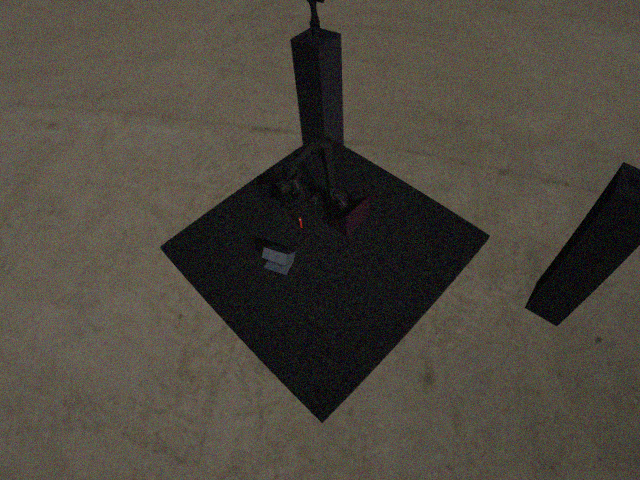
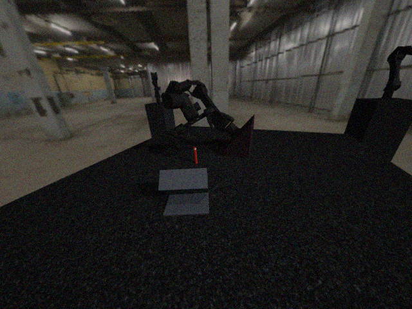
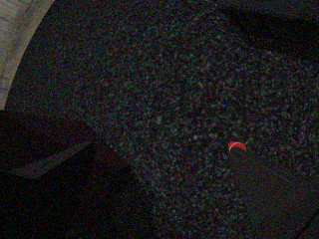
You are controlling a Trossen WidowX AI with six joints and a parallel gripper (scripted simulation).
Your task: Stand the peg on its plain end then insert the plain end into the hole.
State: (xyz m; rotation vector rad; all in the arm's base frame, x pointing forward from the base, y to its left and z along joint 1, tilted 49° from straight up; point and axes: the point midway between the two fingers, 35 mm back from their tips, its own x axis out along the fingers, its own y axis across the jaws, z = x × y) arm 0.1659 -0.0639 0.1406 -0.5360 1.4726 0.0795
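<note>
Right now my gripper tip is 2 cm short of the red peg, 4 cm to the left of it and 6 cm above it. From my gripper tip the other things lie so: sloped panel: 25 cm ahead, 1 cm to the left, 6 cm below; grey base: 27 cm ahead, 2 cm to the left, 12 cm below.
</note>
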